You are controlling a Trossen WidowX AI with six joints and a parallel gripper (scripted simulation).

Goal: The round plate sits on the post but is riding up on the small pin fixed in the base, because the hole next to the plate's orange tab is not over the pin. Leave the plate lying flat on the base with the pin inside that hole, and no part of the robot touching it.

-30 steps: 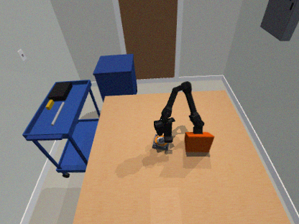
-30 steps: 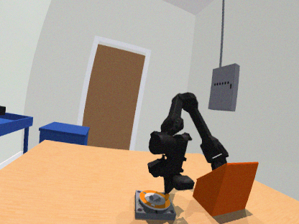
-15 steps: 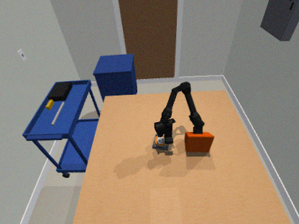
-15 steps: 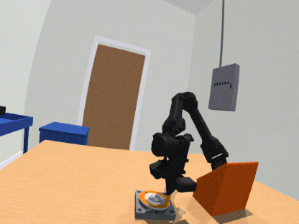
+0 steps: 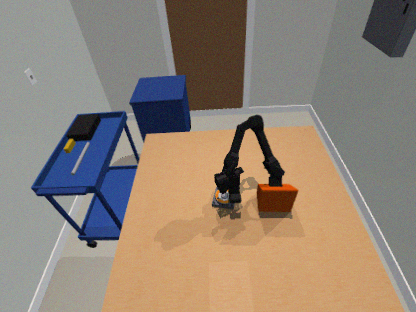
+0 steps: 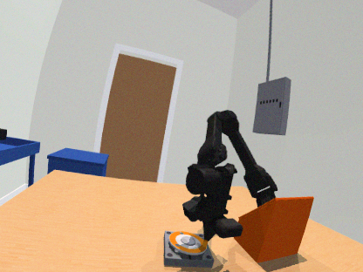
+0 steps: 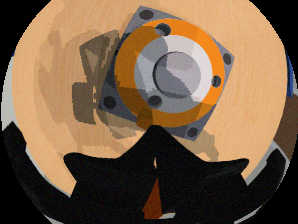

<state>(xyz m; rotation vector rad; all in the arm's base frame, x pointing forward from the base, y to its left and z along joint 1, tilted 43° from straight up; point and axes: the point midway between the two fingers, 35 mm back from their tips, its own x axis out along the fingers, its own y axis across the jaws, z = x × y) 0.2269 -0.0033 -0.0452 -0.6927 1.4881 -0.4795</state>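
The grey square base lies 5 cm ahead of my gripper tip, 2 cm below it and 1 cm to the right of it.
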